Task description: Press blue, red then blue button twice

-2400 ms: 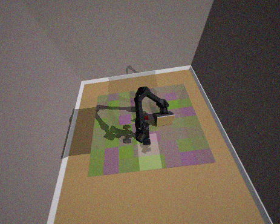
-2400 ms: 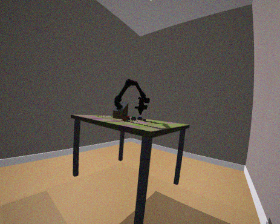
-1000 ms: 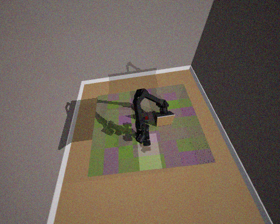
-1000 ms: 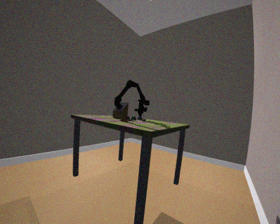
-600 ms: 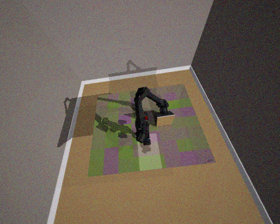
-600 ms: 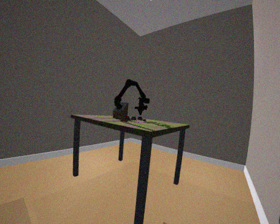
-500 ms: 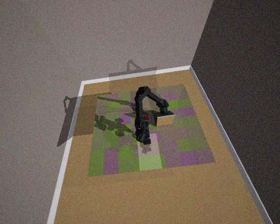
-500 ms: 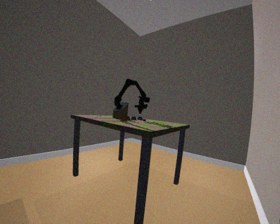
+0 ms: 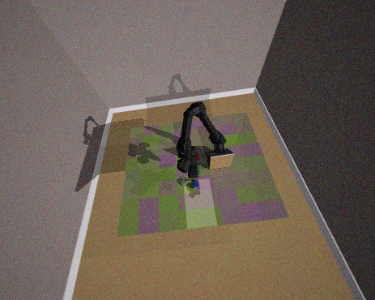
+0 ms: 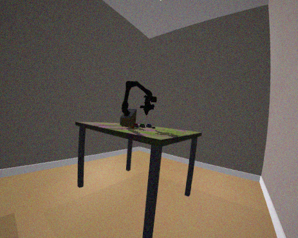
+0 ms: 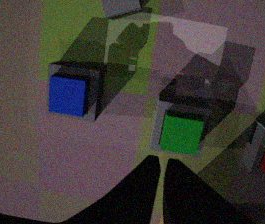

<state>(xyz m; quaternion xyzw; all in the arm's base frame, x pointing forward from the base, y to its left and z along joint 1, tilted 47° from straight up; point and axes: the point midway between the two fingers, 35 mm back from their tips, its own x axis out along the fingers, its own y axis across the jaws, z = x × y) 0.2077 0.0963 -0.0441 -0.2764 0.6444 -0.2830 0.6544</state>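
The red button lies 4 cm behind my gripper tip, 13 cm to the right of it and 11 cm below it. From my gripper tip the other things lie so: blue button (1 cm behind, 8 cm to the left, 11 cm below); grey block (8 cm ahead, 5 cm to the left, 13 cm below); green button (3 cm behind, 2 cm to the right, 11 cm below).
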